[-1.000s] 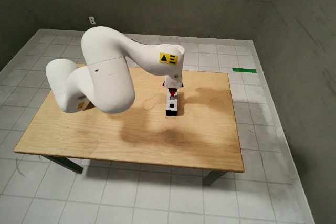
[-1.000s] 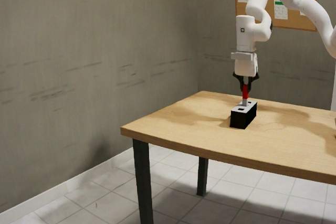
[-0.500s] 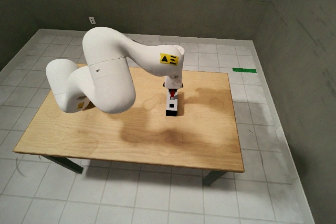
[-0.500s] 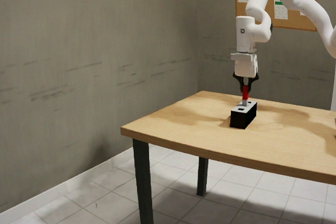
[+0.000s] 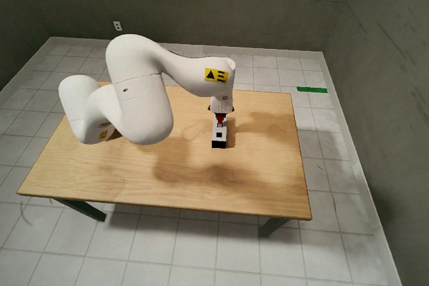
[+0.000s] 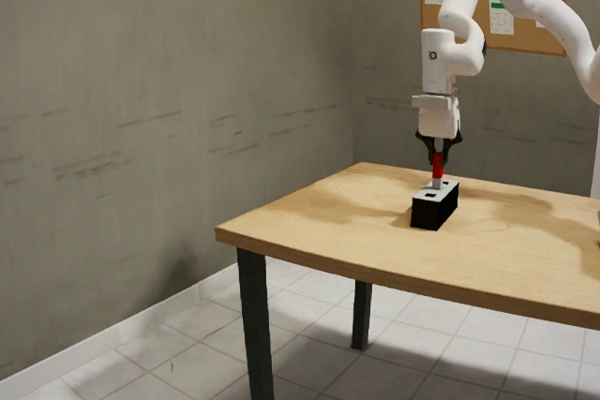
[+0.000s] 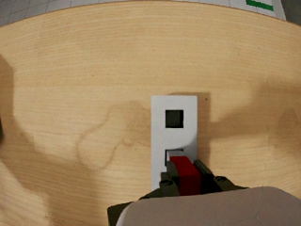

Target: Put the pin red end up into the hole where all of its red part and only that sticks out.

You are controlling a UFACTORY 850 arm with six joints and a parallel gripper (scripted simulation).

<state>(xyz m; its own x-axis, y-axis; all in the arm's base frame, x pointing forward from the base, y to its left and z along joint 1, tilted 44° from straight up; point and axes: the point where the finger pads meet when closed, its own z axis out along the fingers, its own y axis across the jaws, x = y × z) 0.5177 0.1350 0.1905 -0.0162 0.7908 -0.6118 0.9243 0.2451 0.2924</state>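
My hand is 20 mm above the pin. From my hand the other things lie so: black block (120 mm below).
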